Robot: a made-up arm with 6 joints. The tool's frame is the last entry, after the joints.
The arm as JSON. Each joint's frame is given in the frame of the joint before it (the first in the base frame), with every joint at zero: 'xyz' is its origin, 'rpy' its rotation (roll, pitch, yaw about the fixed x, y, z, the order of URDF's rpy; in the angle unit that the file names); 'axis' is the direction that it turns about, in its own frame. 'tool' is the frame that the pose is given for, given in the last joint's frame.
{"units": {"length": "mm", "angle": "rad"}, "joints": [
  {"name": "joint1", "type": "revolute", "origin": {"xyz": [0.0, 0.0, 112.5], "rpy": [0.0, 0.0, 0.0]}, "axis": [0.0, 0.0, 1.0]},
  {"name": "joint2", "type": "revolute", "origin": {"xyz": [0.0, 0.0, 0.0], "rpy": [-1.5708, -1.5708, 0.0]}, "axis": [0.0, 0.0, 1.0]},
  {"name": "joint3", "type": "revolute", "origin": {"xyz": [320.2, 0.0, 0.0], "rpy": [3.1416, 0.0, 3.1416]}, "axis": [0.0, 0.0, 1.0]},
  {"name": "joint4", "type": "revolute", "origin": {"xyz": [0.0, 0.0, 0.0], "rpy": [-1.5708, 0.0, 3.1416]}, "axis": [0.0, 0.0, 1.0]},
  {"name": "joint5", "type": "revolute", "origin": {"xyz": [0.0, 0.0, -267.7], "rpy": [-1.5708, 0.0, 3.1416]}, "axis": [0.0, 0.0, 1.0]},
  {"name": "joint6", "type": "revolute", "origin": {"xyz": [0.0, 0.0, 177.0], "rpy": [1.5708, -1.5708, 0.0]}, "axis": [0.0, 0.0, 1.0]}
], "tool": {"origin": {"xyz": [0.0, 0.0, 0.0], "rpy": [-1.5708, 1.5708, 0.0]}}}
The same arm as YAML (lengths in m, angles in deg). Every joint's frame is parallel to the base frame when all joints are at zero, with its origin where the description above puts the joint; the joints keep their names.
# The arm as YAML. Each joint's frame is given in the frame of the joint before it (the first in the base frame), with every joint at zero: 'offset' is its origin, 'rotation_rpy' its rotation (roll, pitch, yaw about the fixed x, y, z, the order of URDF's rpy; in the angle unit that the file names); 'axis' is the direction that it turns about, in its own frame. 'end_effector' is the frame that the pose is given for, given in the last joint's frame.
length_unit: m
angle_unit: deg
chain:
  - id: joint1
    offset: [0.0, 0.0, 0.1125]
    rotation_rpy: [0.0, 0.0, 0.0]
    axis: [0.0, 0.0, 1.0]
  - id: joint2
    offset: [0.0, 0.0, 0.0]
    rotation_rpy: [0.0, 0.0, 0.0]
    axis: [0.0, 1.0, 0.0]
  - id: joint3
    offset: [0.0, 0.0, 0.3202]
    rotation_rpy: [0.0, 0.0, 0.0]
    axis: [0.0, -1.0, 0.0]
  - id: joint4
    offset: [0.0, 0.0, 0.0]
    rotation_rpy: [0.0, 0.0, 0.0]
    axis: [-1.0, 0.0, 0.0]
  - id: joint5
    offset: [0.2677, 0.0, 0.0]
    rotation_rpy: [0.0, 0.0, 0.0]
    axis: [0.0, -1.0, 0.0]
  - id: joint6
    offset: [0.0, -0.177, 0.0]
    rotation_rpy: [0.0, 0.0, 0.0]
    axis: [-1.0, 0.0, 0.0]
end_effector:
  offset: [0.0, 0.0, 0.0]
  rotation_rpy: [0.0, 0.0, 0.0]

